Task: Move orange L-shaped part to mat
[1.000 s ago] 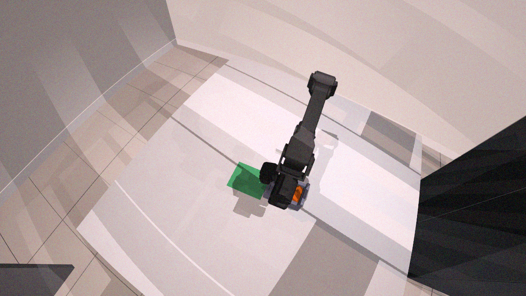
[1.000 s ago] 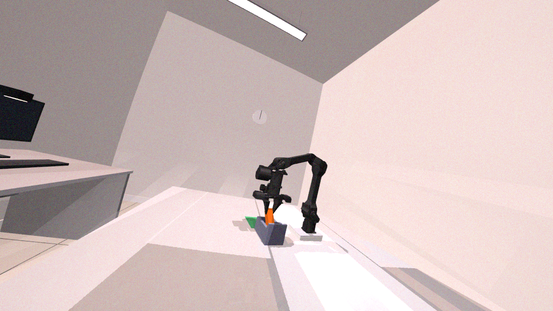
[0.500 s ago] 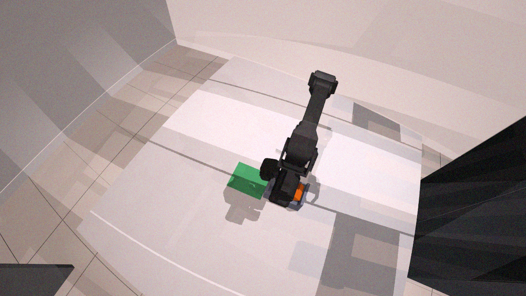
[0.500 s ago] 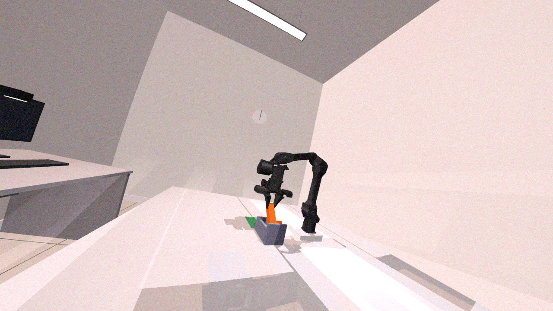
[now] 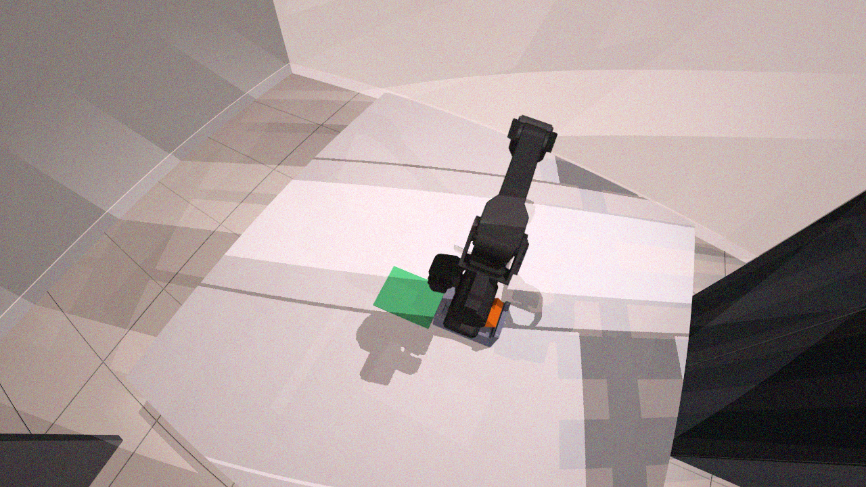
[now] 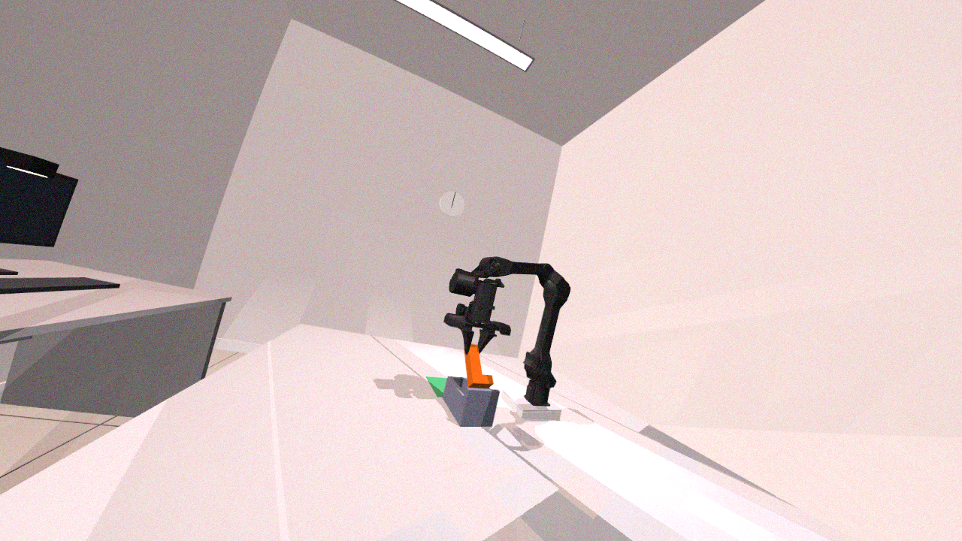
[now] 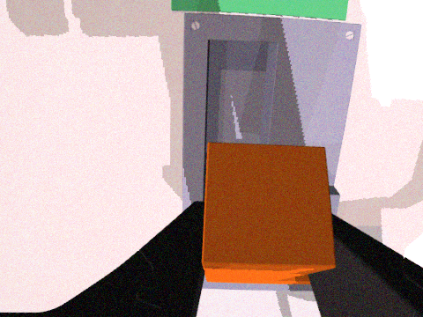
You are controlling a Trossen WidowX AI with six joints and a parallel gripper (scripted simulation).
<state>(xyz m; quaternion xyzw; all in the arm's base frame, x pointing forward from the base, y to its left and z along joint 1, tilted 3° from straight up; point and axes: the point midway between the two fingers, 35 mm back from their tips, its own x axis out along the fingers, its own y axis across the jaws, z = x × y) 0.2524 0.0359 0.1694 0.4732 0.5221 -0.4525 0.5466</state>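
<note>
The green mat lies 10 mm ahead of my gripper tip, 140 mm to the right of it and 160 mm below it. From my gripper tip the other things lie so: orange L-shaped part (20 mm behind, 30 mm to the left, 30 mm below).
</note>
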